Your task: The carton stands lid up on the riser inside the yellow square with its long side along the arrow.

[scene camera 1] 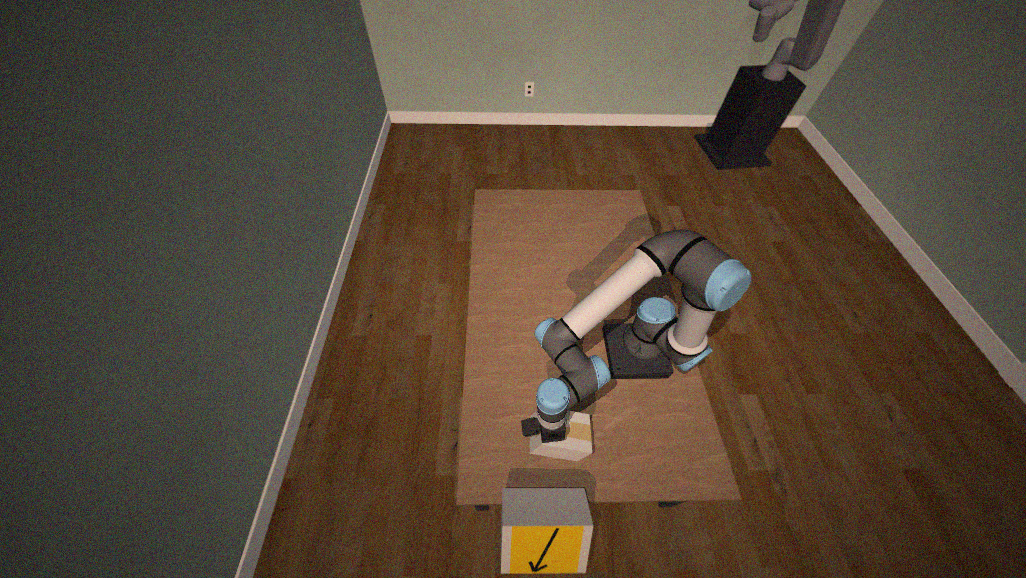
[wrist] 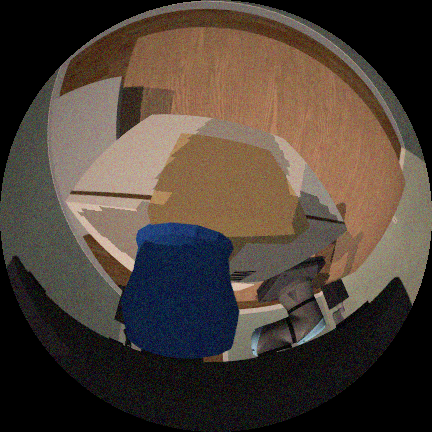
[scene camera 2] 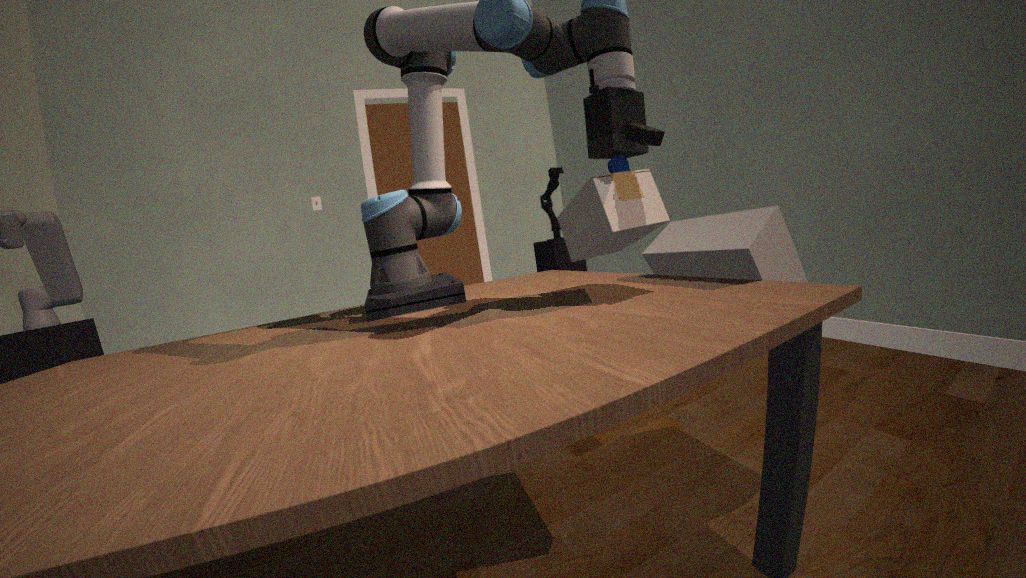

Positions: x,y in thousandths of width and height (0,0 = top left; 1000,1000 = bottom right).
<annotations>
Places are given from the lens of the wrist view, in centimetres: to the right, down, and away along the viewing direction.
suction cup (wrist: 413,698): -1, 2, 2
carton (wrist: 580,429): 1, -1, 4
riser (wrist: 196,284): -18, -13, 9
The marked spots on the carton and the riser are 23 cm apart.
</annotations>
